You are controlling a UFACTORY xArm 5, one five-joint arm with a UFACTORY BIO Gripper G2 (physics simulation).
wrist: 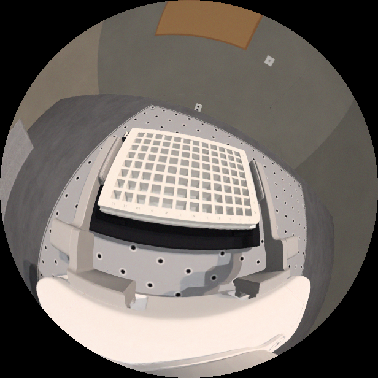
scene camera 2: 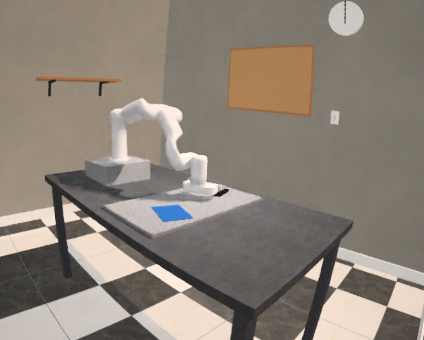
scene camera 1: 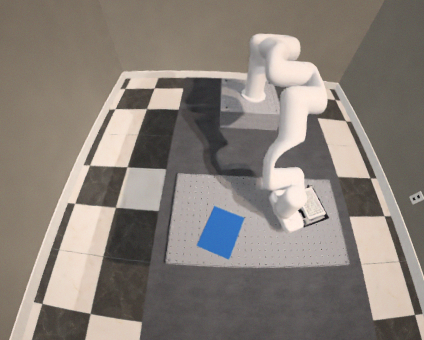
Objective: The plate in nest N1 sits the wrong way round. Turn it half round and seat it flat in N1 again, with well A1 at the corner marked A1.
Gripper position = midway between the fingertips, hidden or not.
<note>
In view: my gripper (wrist: 189, 150), a white well plate (wrist: 157, 176) and a black nest N1 (wrist: 160, 235).
</note>
